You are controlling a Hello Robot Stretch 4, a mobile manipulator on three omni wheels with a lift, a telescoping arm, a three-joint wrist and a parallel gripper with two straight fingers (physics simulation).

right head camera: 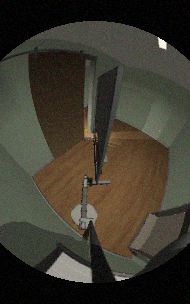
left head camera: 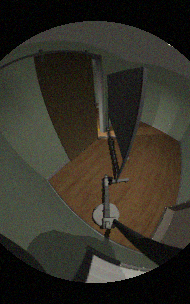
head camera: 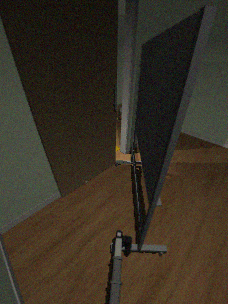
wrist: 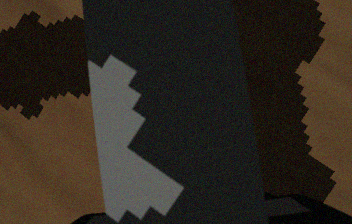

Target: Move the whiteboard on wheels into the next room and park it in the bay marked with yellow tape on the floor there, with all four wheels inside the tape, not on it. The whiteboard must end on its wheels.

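Places are measured from the robot's base along level axes (x ahead, y left, z up), in metres.
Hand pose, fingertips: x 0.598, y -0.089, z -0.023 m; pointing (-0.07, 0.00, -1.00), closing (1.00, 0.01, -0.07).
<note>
Things, the pixels of their top centre, and the offset from my fingertips. "spot": a spot on its surface instead. Level surfaces: height alone.
- brown sliding door, a spot on its surface: (head camera: 75,90) spot: 1.271 m up, 0.859 m ahead, 0.598 m left
- grey-brown box-like piece, a spot on its surface: (right head camera: 160,232) spot: 0.375 m up, 1.158 m back, 1.140 m right
- wooden floor, height of its surface: 0.004 m down
The whiteboard (head camera: 167,90) (left head camera: 122,110) (right head camera: 105,102) stands upright, seen nearly edge-on, with its far end close to the doorway. Its near foot bar (head camera: 150,248) (right head camera: 102,183) lies low, crosswise to the panel. My gripper (head camera: 127,245) is low at the left end of that foot. In the wrist view, a wide grey bar of the stand, partly lit, fills the space between the two black fingertips (wrist: 185,215), which show at its sides. A small patch of yellow (head camera: 118,149) (right head camera: 86,132) shows through the doorway; the bay's outline and most wheels are hidden.
A brown sliding door (head camera: 75,90) (left head camera: 67,100) (right head camera: 57,100) stands left of the doorway. The pale door post (head camera: 127,85) (right head camera: 90,100) is close to the whiteboard's far end. A grey-brown box-like piece (right head camera: 160,232) is at the right rear. Green walls surround the wooden floor (head camera: 195,225).
</note>
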